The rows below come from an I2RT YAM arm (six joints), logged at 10 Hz.
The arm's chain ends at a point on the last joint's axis. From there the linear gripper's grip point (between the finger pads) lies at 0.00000 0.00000 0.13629 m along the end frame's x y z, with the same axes.
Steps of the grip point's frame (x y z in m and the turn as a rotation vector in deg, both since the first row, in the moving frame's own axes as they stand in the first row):
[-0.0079, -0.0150, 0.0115, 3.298, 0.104, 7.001]
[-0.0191, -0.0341, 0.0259, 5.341, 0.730, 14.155]
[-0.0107, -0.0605, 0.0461, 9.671, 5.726, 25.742]
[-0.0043, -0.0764, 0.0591, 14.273, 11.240, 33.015]
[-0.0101, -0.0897, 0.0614, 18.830, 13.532, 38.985]
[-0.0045, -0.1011, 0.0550, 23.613, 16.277, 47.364]
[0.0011, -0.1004, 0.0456, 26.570, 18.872, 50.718]
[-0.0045, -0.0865, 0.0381, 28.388, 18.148, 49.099]
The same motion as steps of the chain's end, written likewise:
[-0.0086, -0.0072, 0.0117, 3.298, 0.104, 7.001]
[-0.0224, -0.0218, 0.0265, 5.341, 0.730, 14.155]
[-0.0288, -0.0414, 0.0487, 9.671, 5.726, 25.742]
[-0.0386, -0.0523, 0.0657, 14.273, 11.240, 33.015]
[-0.0535, -0.0598, 0.0720, 18.830, 13.532, 38.985]
[-0.0589, -0.0681, 0.0708, 23.613, 16.277, 47.364]
[-0.0614, -0.0663, 0.0657, 26.570, 18.872, 50.718]
[-0.0667, -0.0474, 0.0596, 28.388, 18.148, 49.099]

